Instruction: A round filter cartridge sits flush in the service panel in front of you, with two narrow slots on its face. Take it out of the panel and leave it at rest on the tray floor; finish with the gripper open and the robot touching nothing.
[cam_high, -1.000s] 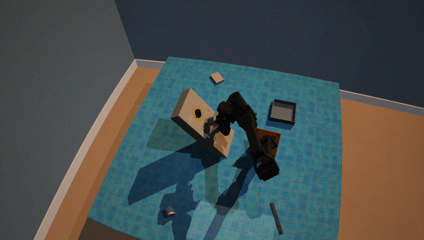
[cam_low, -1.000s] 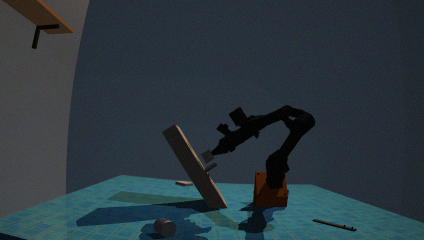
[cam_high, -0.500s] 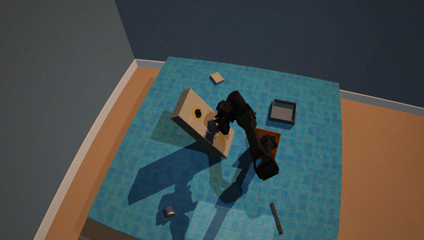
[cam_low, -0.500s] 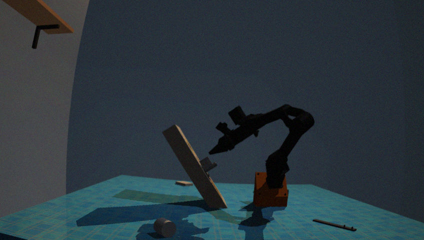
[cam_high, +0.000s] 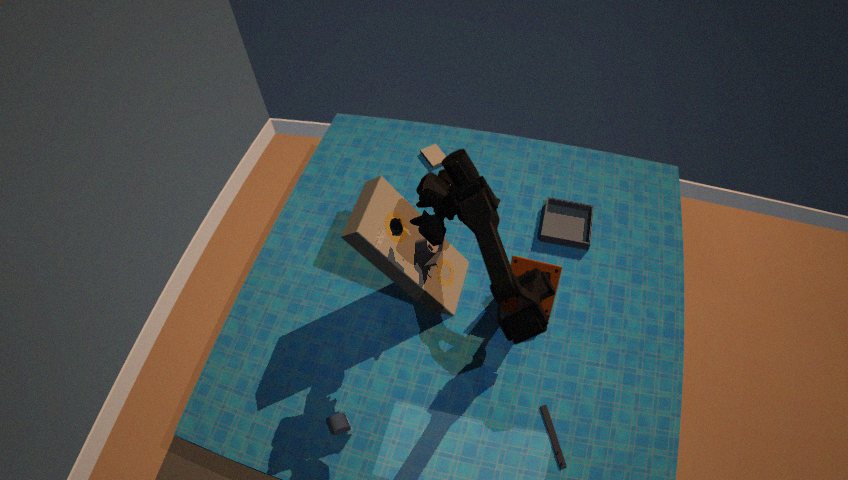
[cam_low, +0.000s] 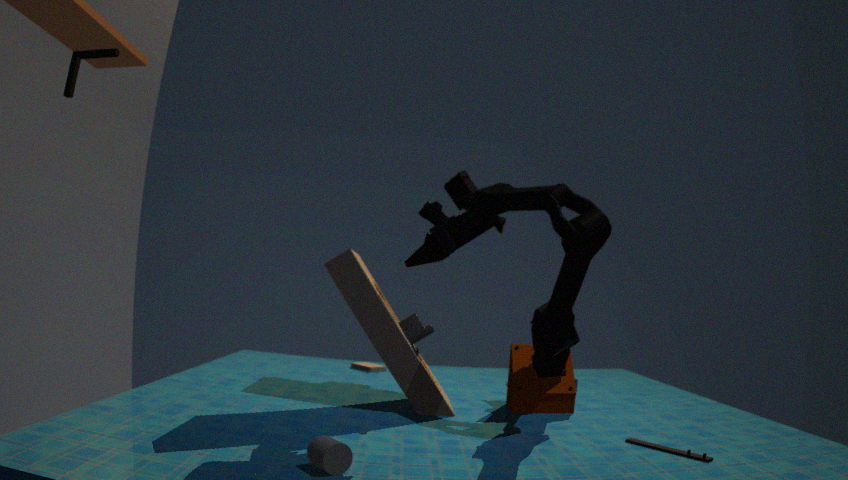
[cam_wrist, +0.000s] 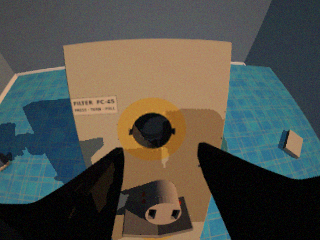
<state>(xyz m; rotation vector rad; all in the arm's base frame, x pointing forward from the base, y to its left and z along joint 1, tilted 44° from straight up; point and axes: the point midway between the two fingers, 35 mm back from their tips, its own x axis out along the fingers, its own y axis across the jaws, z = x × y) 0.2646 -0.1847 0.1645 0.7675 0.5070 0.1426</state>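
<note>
Now: the round grey filter cartridge 130 mm below my gripper tip and 20 mm behind it. The rest, counted from my gripper tip: small tan block: 480 mm to the right, 290 mm below, 70 mm ahead; grey tray: 390 mm behind, 290 mm below, 260 mm to the right; tan service panel: 140 mm below, 20 mm ahead.
</note>
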